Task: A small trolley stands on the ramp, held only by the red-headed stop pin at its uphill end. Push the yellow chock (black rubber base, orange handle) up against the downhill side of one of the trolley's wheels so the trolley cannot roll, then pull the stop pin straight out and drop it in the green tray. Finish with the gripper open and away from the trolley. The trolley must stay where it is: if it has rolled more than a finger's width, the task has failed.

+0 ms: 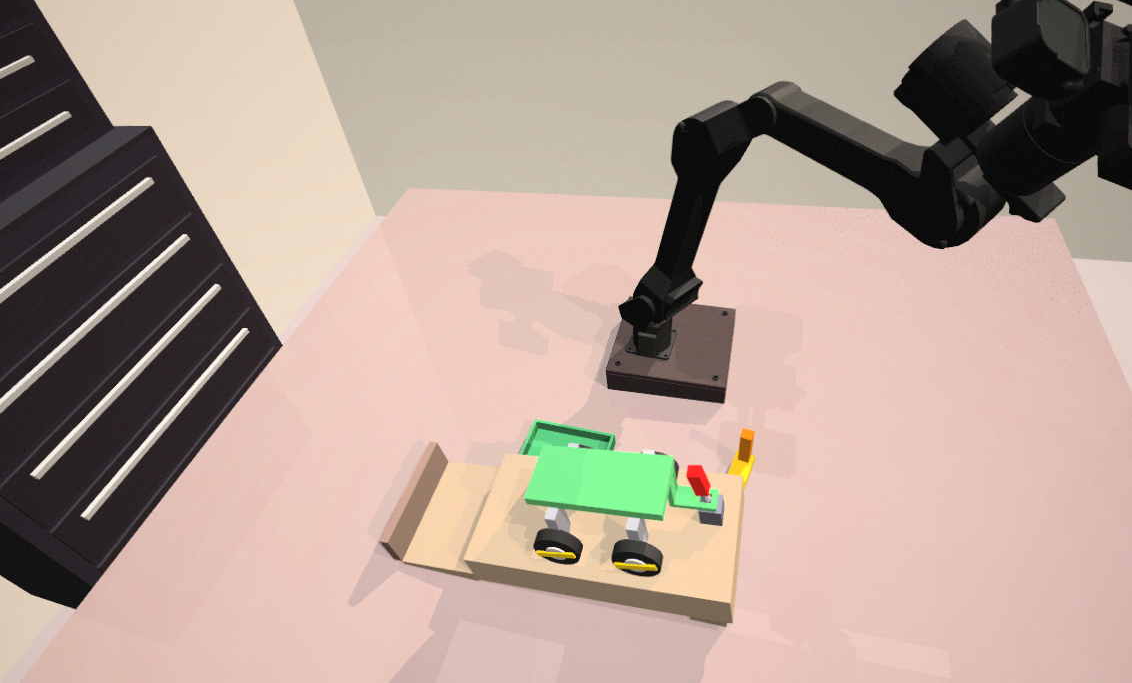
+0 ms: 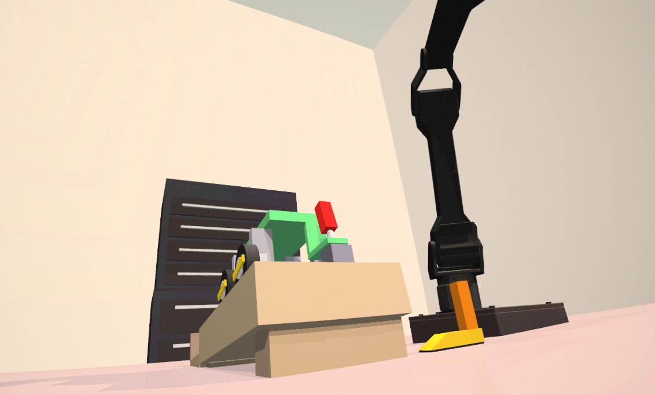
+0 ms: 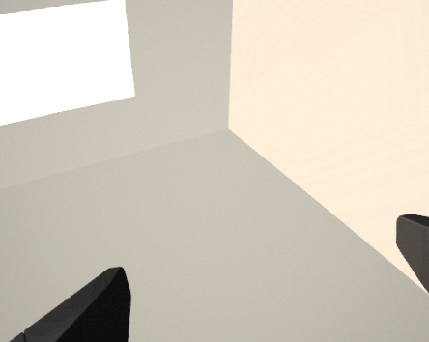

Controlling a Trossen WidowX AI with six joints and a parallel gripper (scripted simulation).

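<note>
Now: gripper tip 6 cm past the yellow chock, 24 cm to the left of it and 61 cm above it. Also, from my gripper tip: red-headed stop pin (6 cm ahead, 27 cm to the right, 50 cm below); then tan ramp (8 cm ahead, 38 cm to the right, 58 cm below); then green trolley (8 cm ahead, 37 cm to the right, 52 cm below).
</note>
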